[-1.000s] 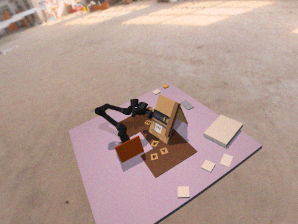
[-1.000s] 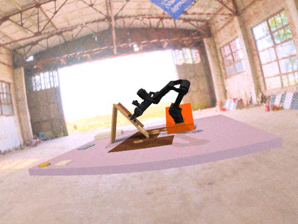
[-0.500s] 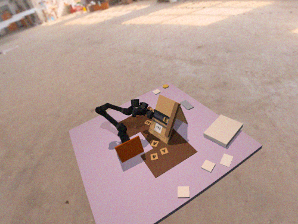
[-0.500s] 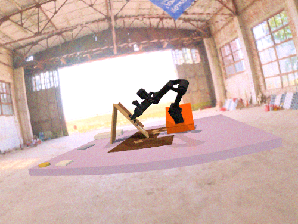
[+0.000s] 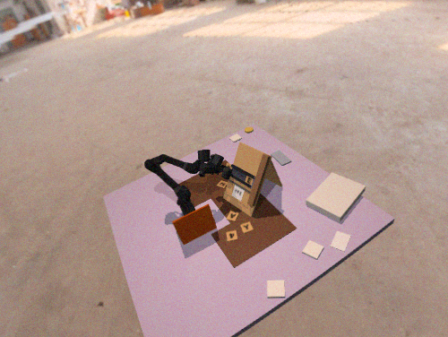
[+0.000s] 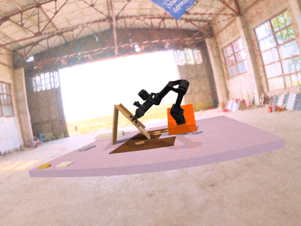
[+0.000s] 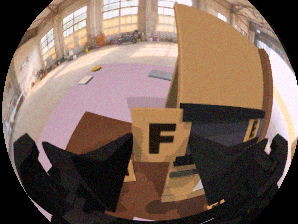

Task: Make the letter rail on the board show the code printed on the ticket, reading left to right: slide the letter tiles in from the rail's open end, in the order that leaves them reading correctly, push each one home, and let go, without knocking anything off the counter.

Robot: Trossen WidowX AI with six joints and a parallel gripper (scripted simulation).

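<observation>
Now: the white ticket 13 cm to the right of my gripper tip, 8 cm below it and 3 cm behind it. Also, from my gripper tip: cream slab (47 cm to the right, 39 cm ahead, 14 cm below); then brown mat (16 cm below, 13 cm behind, 11 cm to the right); then grey plate (40 cm ahead, 15 cm below, 2 cm to the left).
</observation>
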